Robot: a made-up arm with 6 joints.
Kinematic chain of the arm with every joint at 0, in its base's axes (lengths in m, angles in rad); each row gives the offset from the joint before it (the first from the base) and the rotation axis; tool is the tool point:
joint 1: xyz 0 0 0.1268 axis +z
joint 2: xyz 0 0 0 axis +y
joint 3: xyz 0 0 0.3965 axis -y
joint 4: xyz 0 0 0 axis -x
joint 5: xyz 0.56 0 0 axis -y
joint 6: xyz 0 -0.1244 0 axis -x
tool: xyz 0 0 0
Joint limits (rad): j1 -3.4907..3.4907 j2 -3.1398..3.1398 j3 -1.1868..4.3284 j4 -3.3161..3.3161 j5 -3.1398..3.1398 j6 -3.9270..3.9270
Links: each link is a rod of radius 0.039 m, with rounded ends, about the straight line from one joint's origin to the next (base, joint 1, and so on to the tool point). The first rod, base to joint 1, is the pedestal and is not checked.
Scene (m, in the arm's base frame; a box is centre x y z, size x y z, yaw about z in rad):
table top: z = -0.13
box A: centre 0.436 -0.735 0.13 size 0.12 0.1 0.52 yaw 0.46
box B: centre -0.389 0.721 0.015 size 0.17 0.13 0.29 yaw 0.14
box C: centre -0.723 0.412 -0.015 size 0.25 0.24 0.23 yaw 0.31
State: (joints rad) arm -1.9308 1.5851 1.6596 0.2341 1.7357 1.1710
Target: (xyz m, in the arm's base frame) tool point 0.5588 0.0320 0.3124
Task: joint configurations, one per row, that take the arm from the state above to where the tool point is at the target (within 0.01 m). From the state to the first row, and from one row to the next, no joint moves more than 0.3 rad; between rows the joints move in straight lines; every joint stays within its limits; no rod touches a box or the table.
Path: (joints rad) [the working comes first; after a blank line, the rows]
Joints at the target: 0.2686 0.0669 -0.2435 -0.3354 1.7357 1.1710
Straight joint move there: touches box A.

1: -1.7767 1.3460 1.4186 0.1530 1.8567 1.3546
2: -1.6226 1.1069 1.1776 0.0719 1.9777 1.5382
3: -1.4686 0.8678 0.9366 -0.0091 2.0988 1.7219
4: -1.3145 0.6287 0.6957 -0.0902 2.2198 1.9055
5: -1.1604 0.3896 0.4547 -0.1713 2.3408 2.0891
6: -0.8746 0.3250 0.3150 -0.2041 2.2198 1.9055
7: -0.5888 0.2605 0.1754 -0.2369 2.0988 1.7219
8: -0.3030 0.1960 0.0358 -0.2697 1.9777 1.5382
9: -0.0172 0.1314 -0.1038 -0.3025 1.8567 1.3546
10: 0.2686 0.0669 -0.2435 -0.3354 1.7357 1.1710

